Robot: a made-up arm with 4 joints. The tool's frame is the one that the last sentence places. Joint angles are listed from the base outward.
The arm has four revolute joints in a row. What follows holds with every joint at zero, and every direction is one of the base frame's.
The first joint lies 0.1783 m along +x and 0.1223 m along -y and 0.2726 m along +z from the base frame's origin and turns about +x.
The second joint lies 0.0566 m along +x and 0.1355 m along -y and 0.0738 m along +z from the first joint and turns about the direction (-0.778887, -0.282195, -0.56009).
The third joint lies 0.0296 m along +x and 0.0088 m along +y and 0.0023 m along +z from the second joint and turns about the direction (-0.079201, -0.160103, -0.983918).
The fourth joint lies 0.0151 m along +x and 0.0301 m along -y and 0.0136 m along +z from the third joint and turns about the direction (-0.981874, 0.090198, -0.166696).
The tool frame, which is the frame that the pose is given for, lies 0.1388 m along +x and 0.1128 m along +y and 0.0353 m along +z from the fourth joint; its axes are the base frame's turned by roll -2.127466, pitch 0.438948 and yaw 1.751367 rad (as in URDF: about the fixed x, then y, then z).
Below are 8 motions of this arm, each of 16 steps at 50 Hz.
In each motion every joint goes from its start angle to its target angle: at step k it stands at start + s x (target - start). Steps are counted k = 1, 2, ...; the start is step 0. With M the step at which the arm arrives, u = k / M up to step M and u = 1 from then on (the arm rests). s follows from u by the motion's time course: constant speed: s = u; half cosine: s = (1 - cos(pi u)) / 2; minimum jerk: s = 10 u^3 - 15 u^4 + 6 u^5.
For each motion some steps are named. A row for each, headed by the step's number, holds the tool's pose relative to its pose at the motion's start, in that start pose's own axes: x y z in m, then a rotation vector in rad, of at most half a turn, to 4 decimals.
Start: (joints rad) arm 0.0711 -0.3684 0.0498 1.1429
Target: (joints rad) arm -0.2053 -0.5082 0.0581 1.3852
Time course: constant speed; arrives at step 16
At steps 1, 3, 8, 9, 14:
1: 0.0004 -0.0001 0.0003 0.0042 -0.0162 0.0199
3: 0.0012 -0.0002 0.0010 0.0125 -0.0485 0.0598
8: 0.0028 -0.0002 0.0031 0.0333 -0.1294 0.1593
9: 0.0031 -0.0002 0.0036 0.0375 -0.1456 0.1792
14: 0.0039 0.0002 0.0062 0.0581 -0.2267 0.2786

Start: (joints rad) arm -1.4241 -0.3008 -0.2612 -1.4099
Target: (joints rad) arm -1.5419 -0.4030 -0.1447 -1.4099
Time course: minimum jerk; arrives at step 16
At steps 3, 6, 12, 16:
3: 0.0004 0.0005 -0.0003 -0.0009 0.0013 0.0040
6: 0.0024 0.0026 -0.0018 -0.0053 0.0075 0.0226
12: 0.0074 0.0089 -0.0054 -0.0175 0.0244 0.0749
16: 0.0082 0.0100 -0.0060 -0.0196 0.0273 0.0838

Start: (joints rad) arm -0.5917 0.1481 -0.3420 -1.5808
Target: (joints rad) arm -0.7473 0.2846 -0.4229 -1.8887
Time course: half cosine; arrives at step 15
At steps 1, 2, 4, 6, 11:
1: 0.0002 0.0001 -0.0002 0.0003 0.0004 -0.0006
2: 0.0009 0.0004 -0.0007 0.0011 0.0017 -0.0023
4: 0.0035 0.0014 -0.0025 0.0042 0.0067 -0.0086
6: 0.0071 0.0031 -0.0051 0.0087 0.0145 -0.0176
11: 0.0165 0.0087 -0.0121 0.0207 0.0386 -0.0403

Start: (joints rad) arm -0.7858 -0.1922 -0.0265 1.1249
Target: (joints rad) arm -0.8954 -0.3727 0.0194 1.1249
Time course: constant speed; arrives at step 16
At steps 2, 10, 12, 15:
2: -0.0002 -0.0029 -0.0006 -0.0062 -0.0053 -0.0055
10: -0.0004 -0.0148 -0.0028 -0.0298 -0.0281 -0.0284
12: -0.0004 -0.0177 -0.0034 -0.0354 -0.0342 -0.0344
15: -0.0002 -0.0222 -0.0041 -0.0436 -0.0435 -0.0434

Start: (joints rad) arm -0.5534 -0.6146 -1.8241 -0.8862
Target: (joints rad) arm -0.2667 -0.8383 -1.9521 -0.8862
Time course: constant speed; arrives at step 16
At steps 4, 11, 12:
4: 0.0251 -0.0063 0.0155 -0.0218 -0.1257 -0.0538
11: 0.0651 -0.0171 0.0503 -0.0493 -0.3505 -0.1421
12: 0.0703 -0.0185 0.0561 -0.0522 -0.3831 -0.1541

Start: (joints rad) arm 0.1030 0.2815 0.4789 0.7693
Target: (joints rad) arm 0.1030 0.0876 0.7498 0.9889
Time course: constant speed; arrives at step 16
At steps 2, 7, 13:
2: 0.0014 0.0055 0.0020 0.0295 -0.0068 0.0093
7: 0.0054 0.0192 0.0082 0.1039 -0.0288 0.0318
13: 0.0112 0.0351 0.0178 0.1941 -0.0647 0.0576

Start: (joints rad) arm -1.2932 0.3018 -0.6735 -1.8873
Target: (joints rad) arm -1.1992 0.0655 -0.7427 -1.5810
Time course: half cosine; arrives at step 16
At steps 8, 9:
8: -0.0039 0.0104 0.0068 0.0794 -0.0295 -0.0430
9: -0.0042 0.0123 0.0084 0.0942 -0.0376 -0.0521

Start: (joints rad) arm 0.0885 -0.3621 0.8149 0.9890
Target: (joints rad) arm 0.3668 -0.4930 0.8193 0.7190
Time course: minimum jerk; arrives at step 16
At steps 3, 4, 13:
3: 0.0022 -0.0011 -0.0006 -0.0069 0.0005 -0.0287
4: 0.0047 -0.0024 -0.0013 -0.0145 0.0012 -0.0610
13: 0.0314 -0.0231 -0.0084 -0.1106 0.0220 -0.5666

